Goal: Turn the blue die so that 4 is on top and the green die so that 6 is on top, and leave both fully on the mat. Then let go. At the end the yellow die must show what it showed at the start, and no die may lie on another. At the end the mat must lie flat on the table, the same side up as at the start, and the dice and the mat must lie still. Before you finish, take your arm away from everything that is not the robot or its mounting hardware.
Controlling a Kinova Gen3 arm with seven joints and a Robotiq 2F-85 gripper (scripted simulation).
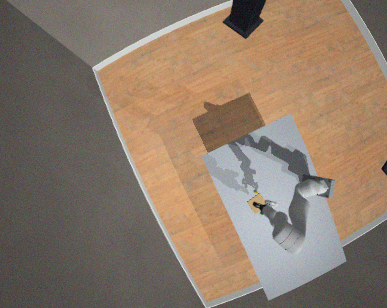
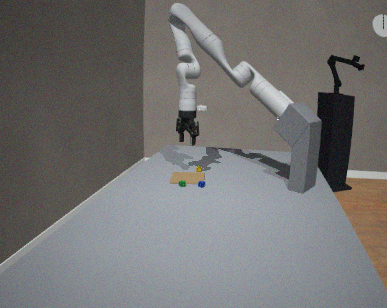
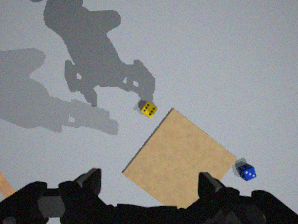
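Right now my hand is 1 cm short of the tan mat, 6 cm to the right of it and 14 cm above it. The rest, counted from my hand: blue die (3 cm behind, 17 cm to the left, 13 cm below); then green die (4 cm ahead, 15 cm to the left, 13 cm below); then yellow die (6 cm behind, 3 cm to the right, 13 cm below).
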